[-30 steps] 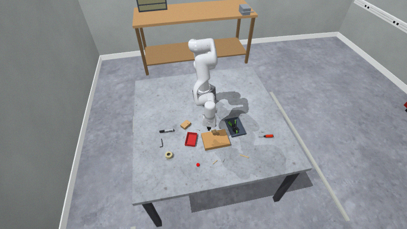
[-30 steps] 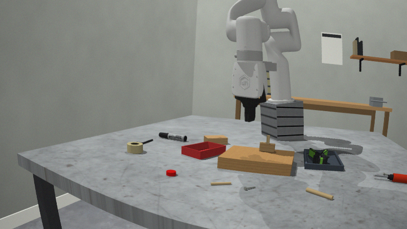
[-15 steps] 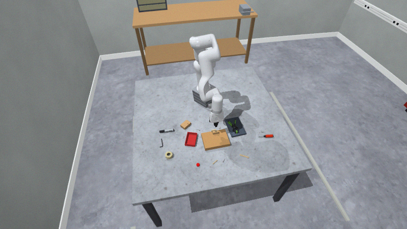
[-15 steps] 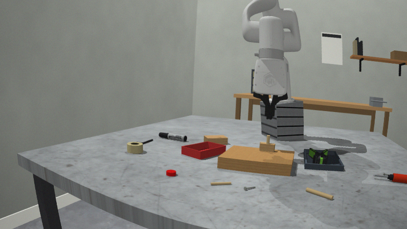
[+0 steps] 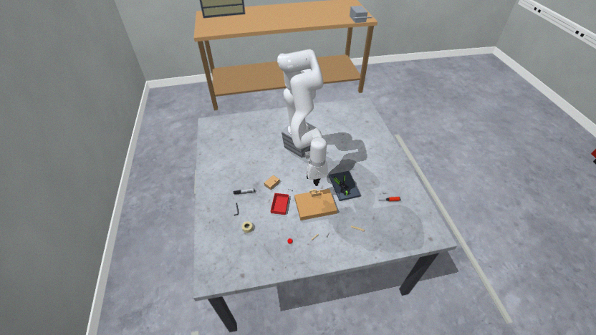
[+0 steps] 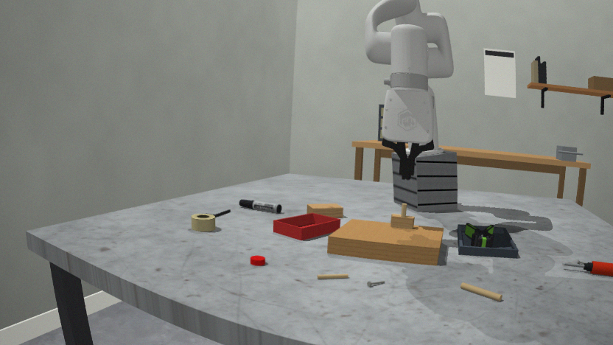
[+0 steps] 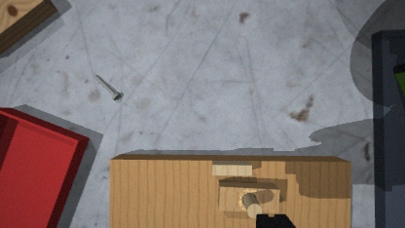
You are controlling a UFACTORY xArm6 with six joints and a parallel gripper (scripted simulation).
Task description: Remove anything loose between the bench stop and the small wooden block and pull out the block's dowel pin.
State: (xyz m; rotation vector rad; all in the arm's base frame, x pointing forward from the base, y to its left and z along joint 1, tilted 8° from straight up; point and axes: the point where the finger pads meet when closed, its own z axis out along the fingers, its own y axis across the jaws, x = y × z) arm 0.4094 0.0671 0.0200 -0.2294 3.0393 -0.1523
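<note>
Now: hand 9 cm above the dowel pin. From my hand the other things lie so: dark tray: 18 cm to the left, 14 cm below, 7 cm behind; then bench board: 12 cm below, 5 cm ahead, 1 cm to the right; then wooden block: 11 cm below.
</note>
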